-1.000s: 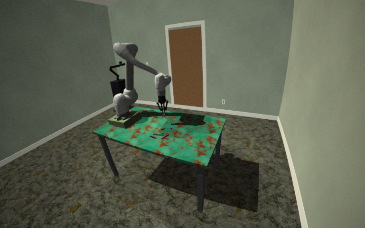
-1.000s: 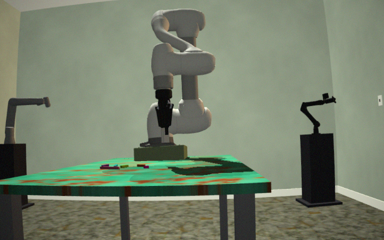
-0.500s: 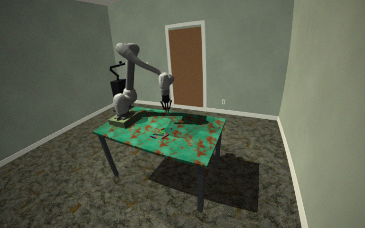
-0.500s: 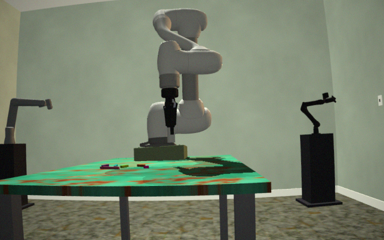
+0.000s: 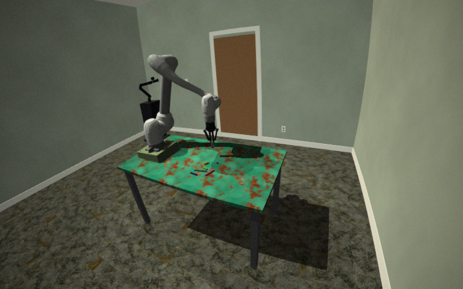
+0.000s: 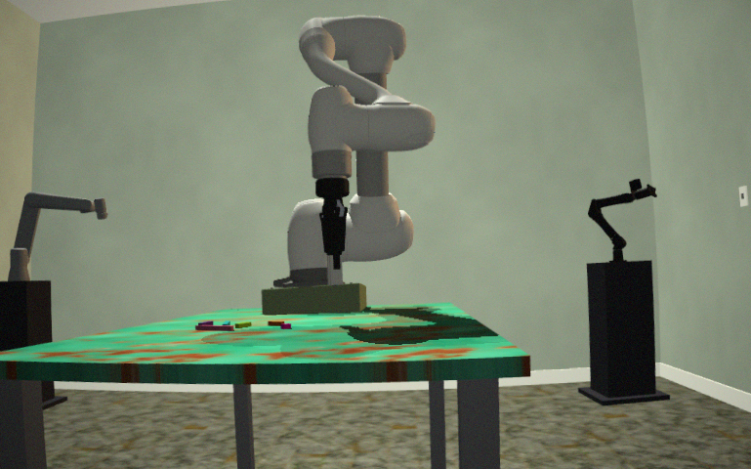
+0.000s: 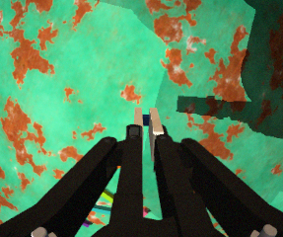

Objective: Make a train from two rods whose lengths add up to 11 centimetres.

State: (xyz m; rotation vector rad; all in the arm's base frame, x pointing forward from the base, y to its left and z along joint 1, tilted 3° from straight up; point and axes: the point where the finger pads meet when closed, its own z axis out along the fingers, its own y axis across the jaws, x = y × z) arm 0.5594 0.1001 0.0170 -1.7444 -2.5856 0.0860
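Now: hand 14 cm to the left of the orange rod and 12 cm above it. Also, from my hand: small blue rod 3 cm below; then lime rod 2 cm ahead, 20 cm to the right, 12 cm below; then magenta rod 8 cm ahead, 10 cm to the right, 12 cm below.
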